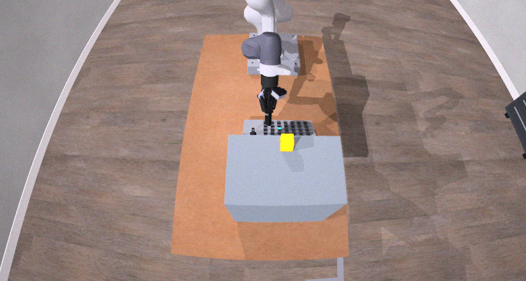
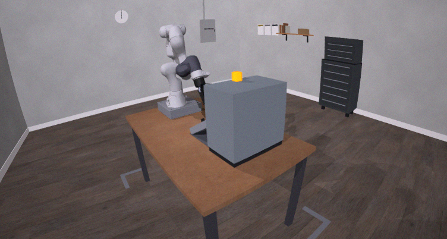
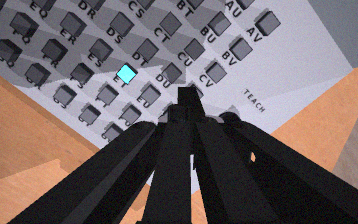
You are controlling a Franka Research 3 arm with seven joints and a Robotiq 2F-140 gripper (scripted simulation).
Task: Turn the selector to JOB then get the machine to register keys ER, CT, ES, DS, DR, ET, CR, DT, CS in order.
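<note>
Right now the selector knob is 70 mm to the right of my hand, 50 mm below it and 50 mm ahead of it. The rest, counted from my hand: keypad: 100 mm below, 60 mm ahead, 50 mm to the left; key: 80 mm below, 60 mm to the left, 10 mm ahead.
</note>
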